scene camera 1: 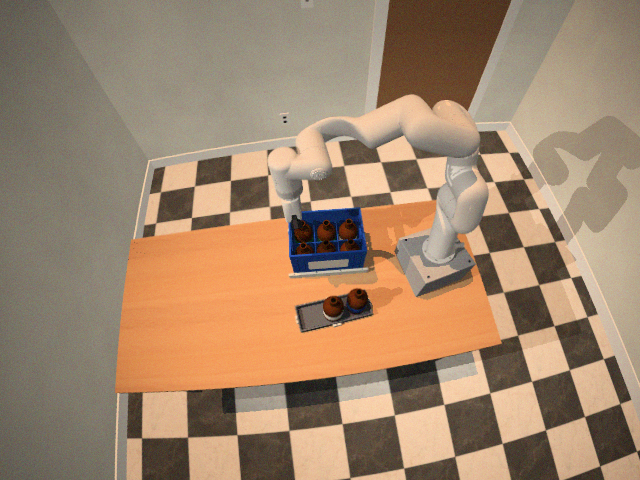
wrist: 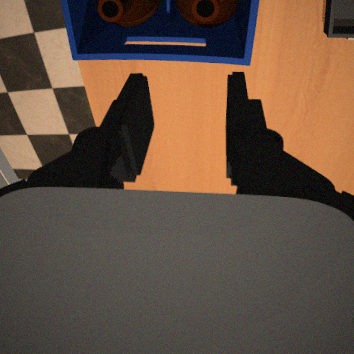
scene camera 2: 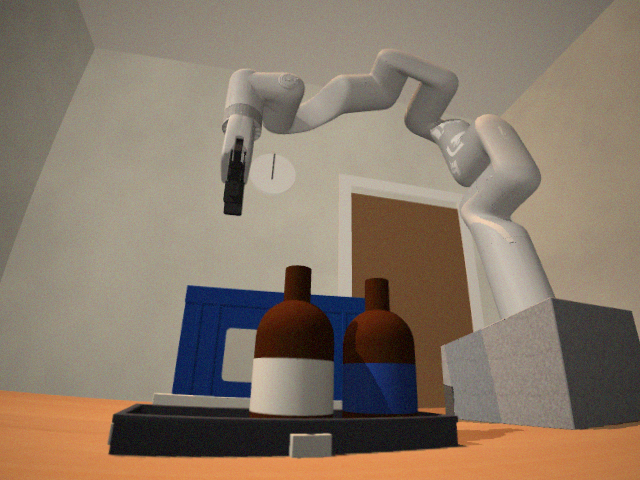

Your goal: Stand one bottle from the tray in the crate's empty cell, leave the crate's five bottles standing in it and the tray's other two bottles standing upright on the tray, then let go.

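Pixels of known places: gripper, fingertip midpoint: [scene camera 1: 296, 221] [wrist: 187, 98] [scene camera 2: 232, 208]; arm's base, link origin: [scene camera 1: 438, 250] [scene camera 2: 535, 330].
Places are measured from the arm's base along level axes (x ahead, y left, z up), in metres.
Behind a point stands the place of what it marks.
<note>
The blue crate [scene camera 1: 357, 260] @(x 0.306, y -0.024, z -0.035 m) [scene camera 2: 201, 335] @(x 0.522, y -0.040, z -0.029 m) [wrist: 160, 59] @(x 0.544, y -0.131, z 0.039 m) holds three brown bottles in its back row, one of them the middle bottle [scene camera 1: 326, 231] @(x 0.403, y -0.150, z -0.010 m), and three in its front row, partly hidden by the wall. In the wrist view, one bottle [wrist: 220, 12] @(x 0.510, y -0.070, z -0.011 m) and another bottle [wrist: 135, 14] @(x 0.508, y -0.164, z -0.013 m) show at the crate's near end, apart from my fingers. The dark tray [scene camera 1: 310, 316] @(x 0.508, y 0.135, z -0.131 m) [scene camera 2: 206, 436] @(x 0.490, y 0.186, z -0.123 m) [wrist: 328, 20] @(x 0.537, y 0.088, z -0.112 m) bears an upright white-banded bottle [scene camera 1: 333, 308] @(x 0.424, y 0.150, z -0.013 m) [scene camera 2: 293, 335] @(x 0.429, y 0.168, z -0.046 m) and an upright blue-banded bottle [scene camera 1: 357, 299] @(x 0.337, y 0.132, z -0.011 m) [scene camera 2: 379, 338] @(x 0.345, y 0.152, z -0.043 m). My gripper [scene camera 1: 295, 223] @(x 0.505, y -0.088, z 0.190 m) [scene camera 2: 232, 209] @(x 0.505, y -0.088, z 0.190 m) [wrist: 187, 98] @(x 0.505, y -0.088, z 0.190 m) is open and empty, above the crate's left end.
A pale strip [scene camera 1: 330, 272] @(x 0.408, y -0.021, z -0.107 m) [scene camera 2: 196, 399] @(x 0.517, y -0.028, z -0.110 m) lies along the crate's front on the wooden table [scene camera 1: 206, 310] @(x 0.916, y 0.059, z -0.136 m). The grey robot base [scene camera 1: 436, 268] @(x 0.036, y 0.074, z 0.013 m) [scene camera 2: 522, 366] @(x 0.103, y 0.069, z -0.062 m) stands to the right of the crate and tray. The table's back edge runs behind the crate.
</note>
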